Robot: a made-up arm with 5 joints.
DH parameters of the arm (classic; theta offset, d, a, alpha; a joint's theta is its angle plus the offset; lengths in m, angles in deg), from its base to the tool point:
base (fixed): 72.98 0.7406 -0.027 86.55
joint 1: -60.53 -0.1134 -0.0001 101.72
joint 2: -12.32 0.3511 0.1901 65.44
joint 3: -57.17 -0.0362 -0.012 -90
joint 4: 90 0.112 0.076 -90
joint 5: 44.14 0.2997 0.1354 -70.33
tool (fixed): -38.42 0.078 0 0
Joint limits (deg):
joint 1: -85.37..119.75
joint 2: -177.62..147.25
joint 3: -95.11..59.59
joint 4: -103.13..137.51
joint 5: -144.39..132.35
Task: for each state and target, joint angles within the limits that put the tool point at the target. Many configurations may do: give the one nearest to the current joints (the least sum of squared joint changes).
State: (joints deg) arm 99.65 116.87 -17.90 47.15 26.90
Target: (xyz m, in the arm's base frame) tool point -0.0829 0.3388 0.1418
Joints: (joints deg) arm 99.13 129.20 -21.24 32.35 9.92
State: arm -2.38 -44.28 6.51 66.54 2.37
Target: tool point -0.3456 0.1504 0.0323
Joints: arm 52.60 -42.74 -39.42 52.26 -23.29
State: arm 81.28 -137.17 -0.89 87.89 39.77
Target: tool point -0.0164 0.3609 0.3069
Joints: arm 99.01 -142.97 15.86 42.95 24.26
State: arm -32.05 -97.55 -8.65 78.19 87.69
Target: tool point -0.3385 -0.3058 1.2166
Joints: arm -47.36 -123.08 -8.75 78.40 88.78
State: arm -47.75 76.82 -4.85 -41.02 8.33
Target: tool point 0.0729 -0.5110 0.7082
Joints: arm -16.28 41.07 -29.62 -40.35 -4.38
